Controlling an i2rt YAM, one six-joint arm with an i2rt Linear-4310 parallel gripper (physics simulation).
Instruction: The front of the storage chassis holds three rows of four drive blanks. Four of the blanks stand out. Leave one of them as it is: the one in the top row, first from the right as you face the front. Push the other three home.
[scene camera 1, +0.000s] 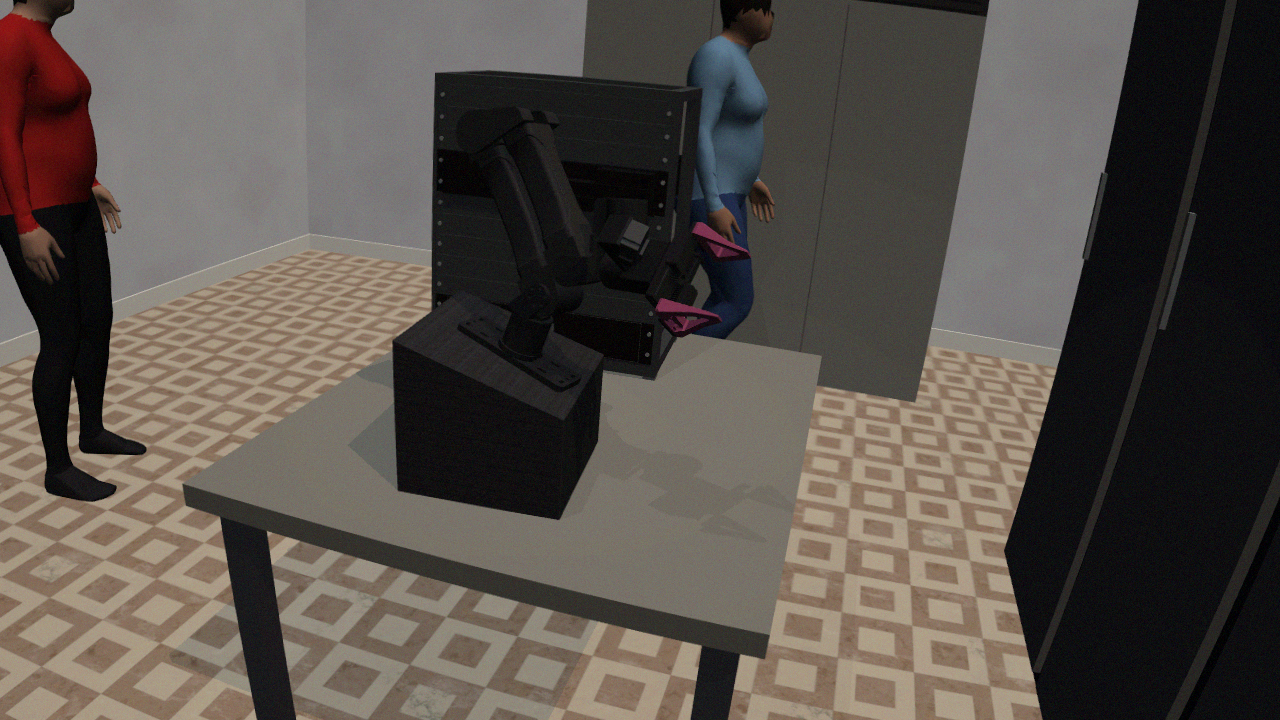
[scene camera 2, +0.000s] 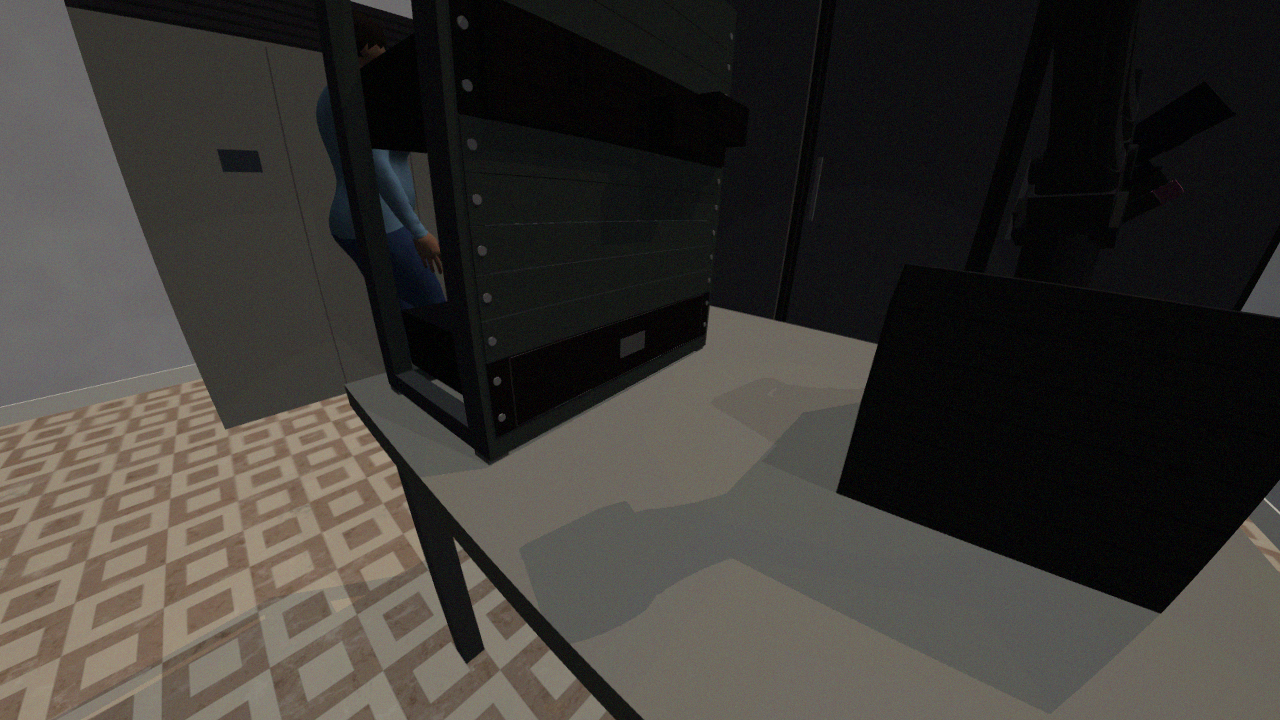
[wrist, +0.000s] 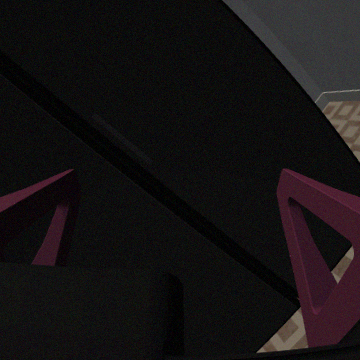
rack: scene camera 1 620, 139; scene camera 2 619, 119; not seen in the wrist view (out of frame)
